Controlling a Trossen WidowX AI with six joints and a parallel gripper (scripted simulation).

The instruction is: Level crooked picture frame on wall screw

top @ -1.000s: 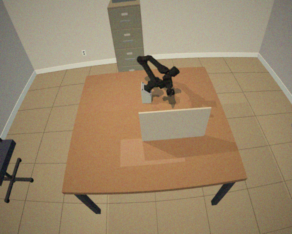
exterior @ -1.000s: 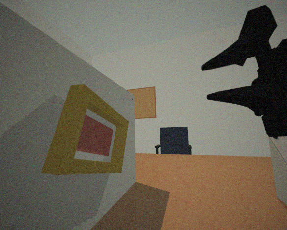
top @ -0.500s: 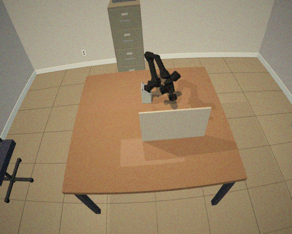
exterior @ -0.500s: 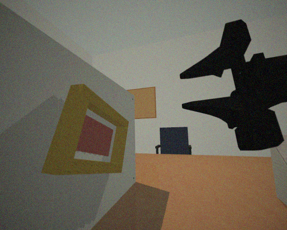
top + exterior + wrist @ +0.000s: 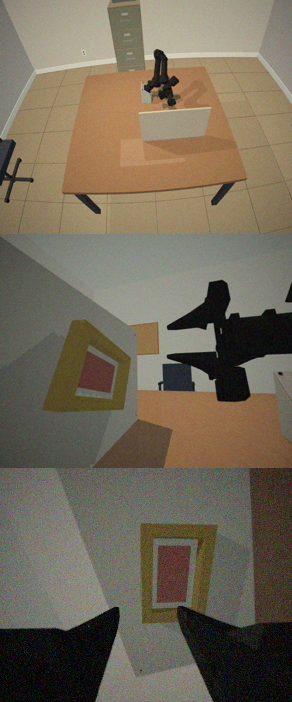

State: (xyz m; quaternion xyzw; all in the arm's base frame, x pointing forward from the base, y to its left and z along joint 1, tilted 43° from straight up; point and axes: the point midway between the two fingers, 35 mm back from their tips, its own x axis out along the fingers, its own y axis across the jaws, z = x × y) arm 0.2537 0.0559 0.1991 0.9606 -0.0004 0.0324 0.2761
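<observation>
My gripper tip is 130 mm short of the picture frame, 50 mm above it and 20 mm to the right of it. The rest, counted from my gripper tip: grey wall panel: 140 mm ahead, 60 mm below, 20 mm to the left.
</observation>
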